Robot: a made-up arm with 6 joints. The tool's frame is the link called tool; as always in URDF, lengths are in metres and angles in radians.
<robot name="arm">
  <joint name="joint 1" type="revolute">
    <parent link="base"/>
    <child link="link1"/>
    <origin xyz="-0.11 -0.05 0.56"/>
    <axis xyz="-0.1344 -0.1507 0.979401"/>
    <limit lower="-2.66" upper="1.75" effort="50" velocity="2.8"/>
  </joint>
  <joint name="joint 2" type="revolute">
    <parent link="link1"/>
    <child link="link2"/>
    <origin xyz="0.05 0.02 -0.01"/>
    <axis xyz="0 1 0"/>
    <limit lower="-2.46" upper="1.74" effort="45" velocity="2.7"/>
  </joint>
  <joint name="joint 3" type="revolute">
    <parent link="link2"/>
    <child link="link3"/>
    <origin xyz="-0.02 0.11 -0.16"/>
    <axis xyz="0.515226 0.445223 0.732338"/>
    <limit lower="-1.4" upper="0.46" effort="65" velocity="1.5"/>
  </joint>
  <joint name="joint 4" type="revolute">
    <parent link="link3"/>
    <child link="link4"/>
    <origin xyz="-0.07 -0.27 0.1"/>
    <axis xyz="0 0 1"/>
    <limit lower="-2.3" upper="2.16" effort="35" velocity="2.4"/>
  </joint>
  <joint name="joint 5" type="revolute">
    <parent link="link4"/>
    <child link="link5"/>
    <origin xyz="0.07 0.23 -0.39"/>
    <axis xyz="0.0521 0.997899 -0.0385"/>
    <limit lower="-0.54" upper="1.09" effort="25" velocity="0.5"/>
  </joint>
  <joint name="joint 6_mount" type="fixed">
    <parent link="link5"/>
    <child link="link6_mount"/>
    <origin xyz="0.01 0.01 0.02"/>
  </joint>
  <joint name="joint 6" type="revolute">
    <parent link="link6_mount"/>
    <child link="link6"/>
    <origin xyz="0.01 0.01 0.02"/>
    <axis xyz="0 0 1"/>
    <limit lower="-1.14" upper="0.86" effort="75" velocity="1.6"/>
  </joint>
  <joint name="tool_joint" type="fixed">
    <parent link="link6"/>
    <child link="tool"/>
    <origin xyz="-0.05 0 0" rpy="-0.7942 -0.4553 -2.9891"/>
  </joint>
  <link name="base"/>
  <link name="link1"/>
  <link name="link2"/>
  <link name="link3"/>
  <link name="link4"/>
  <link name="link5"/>
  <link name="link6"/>
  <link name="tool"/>
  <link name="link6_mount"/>
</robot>
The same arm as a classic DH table. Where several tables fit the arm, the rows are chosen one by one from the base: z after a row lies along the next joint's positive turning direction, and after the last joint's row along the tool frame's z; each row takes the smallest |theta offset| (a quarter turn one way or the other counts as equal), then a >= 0, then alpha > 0; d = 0 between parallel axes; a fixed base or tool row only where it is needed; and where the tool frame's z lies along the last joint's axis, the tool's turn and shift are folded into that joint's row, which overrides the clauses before.
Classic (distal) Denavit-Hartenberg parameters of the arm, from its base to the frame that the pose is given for. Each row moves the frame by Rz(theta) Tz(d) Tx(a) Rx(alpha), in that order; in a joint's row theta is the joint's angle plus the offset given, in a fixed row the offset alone. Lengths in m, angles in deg.
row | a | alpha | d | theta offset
base (fixed) | -0.0488 | 11.65 | 0.0239 | -41.73
joint 1 | 0.0482 | -98.67 | 0.5305 | 42.32
joint 2 | 0.0757 | 63.56 | 0.1982 | 42.94
joint 3 | 0.1585 | 42.92 | -0.4960 | -57.67
joint 4 | 0.0579 | -92.21 | -0.0342 | 46.18
joint 5 | 0.0189 | 92.21 | 0.2545 | 0.00
joint 6 | -0.0424 | 50.99 | 0.0623 | 35.09
tool (fixed) | 0.0000 | 0.00 | -0.0342 | 145.53
Joint limits (deg, base to tool): -152.41..100.27 -140.95..99.69 -80.21..26.36 -131.78..123.76 -30.94..62.45 -65.32..49.27

